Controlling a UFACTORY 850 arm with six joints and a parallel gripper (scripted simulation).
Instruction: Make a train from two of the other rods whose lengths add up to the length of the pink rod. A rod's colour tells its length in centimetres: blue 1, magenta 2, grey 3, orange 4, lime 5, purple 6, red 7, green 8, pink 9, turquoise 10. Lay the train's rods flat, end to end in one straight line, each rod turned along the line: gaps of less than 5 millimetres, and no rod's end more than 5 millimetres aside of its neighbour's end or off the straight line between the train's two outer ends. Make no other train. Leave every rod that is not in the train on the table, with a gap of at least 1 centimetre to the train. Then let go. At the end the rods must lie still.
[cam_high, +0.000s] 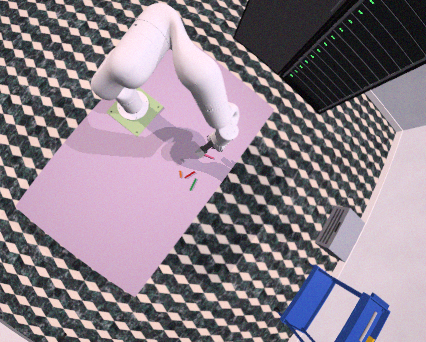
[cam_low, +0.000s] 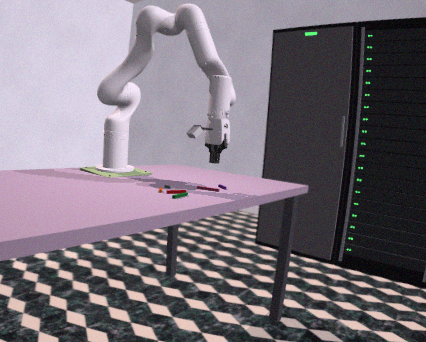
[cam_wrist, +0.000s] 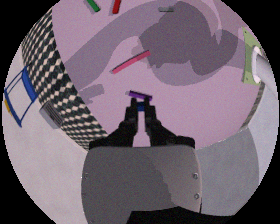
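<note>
Now: hand 12 cm above the pink rod, 4 cm to the left of it and 1 cm short of it. Also, from my hand: purple rod 12 cm below, 5 cm to the left, 2 cm ahead; then grey rod 14 cm to the right, 12 cm below, 11 cm behind; then small blue rod 2 cm below.
</note>
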